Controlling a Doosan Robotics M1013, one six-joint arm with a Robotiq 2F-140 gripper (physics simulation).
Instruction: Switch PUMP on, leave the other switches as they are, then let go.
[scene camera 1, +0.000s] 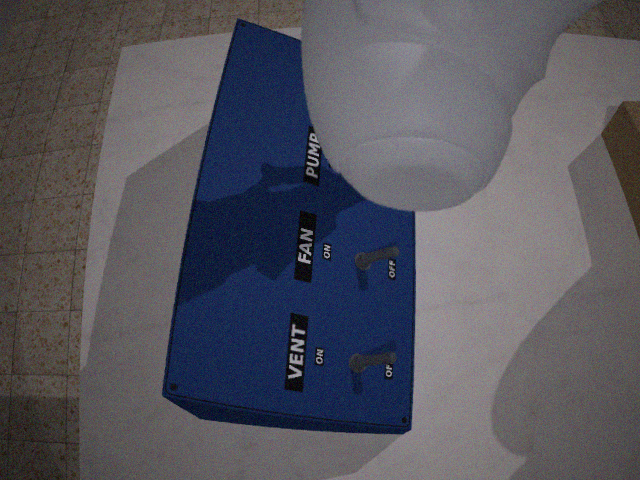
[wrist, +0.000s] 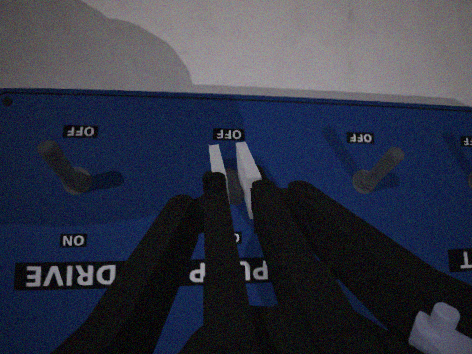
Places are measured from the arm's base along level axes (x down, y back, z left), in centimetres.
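Pixels of known places: gripper, between the fingertips: (wrist: 228, 159).
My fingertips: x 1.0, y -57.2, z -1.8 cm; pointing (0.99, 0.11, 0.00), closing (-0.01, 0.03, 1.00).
Ahead of a thing's pixels: the offset from my fingertips to its top centre. Level surfaces: height alone.
The blue switch box (scene camera 1: 248, 330) (wrist: 165, 115) carries a row of switches. The PUMP label {dx -3.1, dy -8.4, dz -0.6 cm} (scene camera 1: 311, 157) (wrist: 258, 270) is partly covered in both views. My gripper (wrist: 228, 159) is shut on the PUMP lever {dx -4.4, dy -1.5, dz +0.0 cm} (wrist: 234, 189); a grey part of it shows between the light pads, and its tilt is mostly hidden. The arm hides the gripper in the scene view. The FAN lever {dx -3.2, dy -1.3, dz +12.1 cm} (scene camera 1: 377, 256) (wrist: 380, 170) and the VENT lever {dx -3.2, dy -2.4, dz +24.1 cm} (scene camera 1: 373, 360) lean toward OFF. The DRIVE lever {dx -3.2, dy +0.9, dz -11.8 cm} (wrist: 61, 164) also leans toward OFF in the wrist view.
The pale robot arm (scene camera 1: 408, 113) covers the upper right part of the box in the scene view. A brown block (scene camera 1: 627, 144) stands at the right edge. The box rests on a white table top {dx +9.8 cm} (scene camera 1: 465, 289) (wrist: 310, 45), with tiled floor (scene camera 1: 41, 206) to the left.
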